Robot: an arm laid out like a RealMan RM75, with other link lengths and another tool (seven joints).
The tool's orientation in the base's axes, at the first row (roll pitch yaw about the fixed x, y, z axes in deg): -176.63, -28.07, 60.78
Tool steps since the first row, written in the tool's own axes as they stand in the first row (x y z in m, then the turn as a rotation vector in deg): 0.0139, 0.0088, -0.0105, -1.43, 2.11, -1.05; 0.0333, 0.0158, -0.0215, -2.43, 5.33, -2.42; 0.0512, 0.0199, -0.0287, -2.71, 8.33, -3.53; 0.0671, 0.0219, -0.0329, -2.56, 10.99, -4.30
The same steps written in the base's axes. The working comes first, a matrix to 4 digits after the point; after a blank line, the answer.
The tool's axes in the first row as the columns of a matrix, in the base's axes (used below as rounded here):
0.4307, 0.8847, 0.1780
0.7701, -0.4632, 0.4387
0.4705, -0.0519, -0.8808

0.0119, 0.0020, 0.0153, 1.06, -2.54, 0.14; 0.0245, 0.0089, 0.0338, 3.24, -5.40, 0.71; 0.0345, 0.0176, 0.0483, 5.57, -7.49, 1.40; 0.0424, 0.0271, 0.0594, 7.85, -8.95, 2.01
